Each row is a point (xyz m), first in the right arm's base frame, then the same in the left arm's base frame.
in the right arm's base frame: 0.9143 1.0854 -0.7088
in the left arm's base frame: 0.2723 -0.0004 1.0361
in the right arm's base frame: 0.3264 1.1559 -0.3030
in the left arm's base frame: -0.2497 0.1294 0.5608
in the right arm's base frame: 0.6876 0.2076 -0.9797
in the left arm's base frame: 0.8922 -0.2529 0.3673
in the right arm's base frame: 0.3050 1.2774 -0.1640
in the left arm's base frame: -0.4316 0.1346 0.5988
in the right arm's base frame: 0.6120 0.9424 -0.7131
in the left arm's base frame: 0.2701 0.0805 0.7115
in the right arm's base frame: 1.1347 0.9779 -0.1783
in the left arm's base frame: -0.0401 -0.4923 1.0806
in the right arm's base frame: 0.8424 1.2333 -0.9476
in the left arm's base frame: 0.3680 0.2665 1.0969
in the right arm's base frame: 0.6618 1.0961 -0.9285
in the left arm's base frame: 0.3764 0.2709 0.8695
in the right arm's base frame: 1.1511 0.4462 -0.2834
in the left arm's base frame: 0.3289 -0.7632 0.7901
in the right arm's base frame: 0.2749 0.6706 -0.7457
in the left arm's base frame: 0.3492 0.1186 0.2863
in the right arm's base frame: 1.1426 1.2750 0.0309
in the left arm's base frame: -0.3632 -0.4370 1.2377
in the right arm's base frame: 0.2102 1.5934 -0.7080
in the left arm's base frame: -0.1843 0.6922 0.7798
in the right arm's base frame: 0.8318 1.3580 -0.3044
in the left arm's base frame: -0.2196 -0.0233 1.0824
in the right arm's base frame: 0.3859 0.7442 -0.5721
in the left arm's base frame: 0.2001 0.0024 0.3965
